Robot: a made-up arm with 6 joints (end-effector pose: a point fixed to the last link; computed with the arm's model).
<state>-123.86 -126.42 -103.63 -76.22 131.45 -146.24</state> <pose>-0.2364 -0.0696 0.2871 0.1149 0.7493 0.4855 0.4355</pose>
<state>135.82 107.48 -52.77 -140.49 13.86 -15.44</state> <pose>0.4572 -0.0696 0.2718 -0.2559 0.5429 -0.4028 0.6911</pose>
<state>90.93 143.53 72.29 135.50 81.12 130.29</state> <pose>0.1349 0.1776 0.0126 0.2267 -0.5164 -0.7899 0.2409</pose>
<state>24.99 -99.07 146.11 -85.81 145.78 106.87</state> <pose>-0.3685 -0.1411 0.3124 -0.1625 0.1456 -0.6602 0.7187</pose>
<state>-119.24 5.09 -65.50 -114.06 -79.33 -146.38</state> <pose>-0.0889 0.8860 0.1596 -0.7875 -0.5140 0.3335 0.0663</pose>
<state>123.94 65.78 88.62 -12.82 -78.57 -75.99</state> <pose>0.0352 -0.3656 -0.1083 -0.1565 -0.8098 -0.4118 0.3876</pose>
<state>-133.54 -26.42 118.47 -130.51 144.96 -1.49</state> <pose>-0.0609 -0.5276 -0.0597 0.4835 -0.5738 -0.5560 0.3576</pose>
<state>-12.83 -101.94 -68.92 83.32 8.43 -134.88</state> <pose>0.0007 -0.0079 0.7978 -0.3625 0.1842 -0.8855 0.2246</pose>
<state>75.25 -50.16 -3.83 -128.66 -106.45 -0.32</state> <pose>0.5405 0.1977 -0.1200 0.2438 0.0113 -0.9696 0.0183</pose>
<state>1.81 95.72 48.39 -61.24 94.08 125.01</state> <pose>-0.0603 0.2680 0.7667 -0.1923 -0.3882 0.8479 0.3057</pose>
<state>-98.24 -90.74 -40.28 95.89 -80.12 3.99</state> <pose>-0.4559 0.0363 0.1919 -0.0352 0.1931 0.0546 0.9790</pose>
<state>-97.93 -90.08 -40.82 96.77 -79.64 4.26</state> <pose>-0.4543 0.0348 0.1983 -0.0469 0.1969 0.0584 0.9776</pose>
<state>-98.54 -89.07 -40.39 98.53 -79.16 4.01</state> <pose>-0.4528 0.0281 0.1944 -0.0705 0.1847 0.0587 0.9785</pose>
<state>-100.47 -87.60 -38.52 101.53 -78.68 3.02</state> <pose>-0.4509 0.0142 0.1769 -0.1104 0.1487 0.0530 0.9813</pose>
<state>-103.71 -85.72 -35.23 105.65 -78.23 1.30</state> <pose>-0.4469 -0.0064 0.1482 -0.1644 0.0886 0.0383 0.9817</pose>
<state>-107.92 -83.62 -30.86 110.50 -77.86 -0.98</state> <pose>-0.4396 -0.0311 0.1145 -0.2255 0.0100 0.0130 0.9741</pose>
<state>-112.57 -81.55 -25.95 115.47 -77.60 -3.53</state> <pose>-0.4300 -0.0559 0.0815 -0.2838 -0.0770 -0.0215 0.9555</pose>
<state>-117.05 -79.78 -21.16 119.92 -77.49 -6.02</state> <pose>-0.4201 -0.0774 0.0529 -0.3307 -0.1598 -0.0604 0.9282</pose>
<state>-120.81 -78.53 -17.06 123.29 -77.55 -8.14</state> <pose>-0.4116 -0.0936 0.0293 -0.3609 -0.2279 -0.0964 0.8992</pose>
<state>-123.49 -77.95 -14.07 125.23 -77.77 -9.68</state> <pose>-0.4046 -0.1042 0.0105 -0.3738 -0.2752 -0.1237 0.8771</pose>
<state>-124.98 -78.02 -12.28 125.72 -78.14 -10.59</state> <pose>-0.3990 -0.1101 -0.0035 -0.3721 -0.3010 -0.1396 0.8669</pose>
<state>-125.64 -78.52 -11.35 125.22 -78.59 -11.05</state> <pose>-0.3942 -0.1126 -0.0144 -0.3615 -0.3122 -0.1470 0.8662</pose>
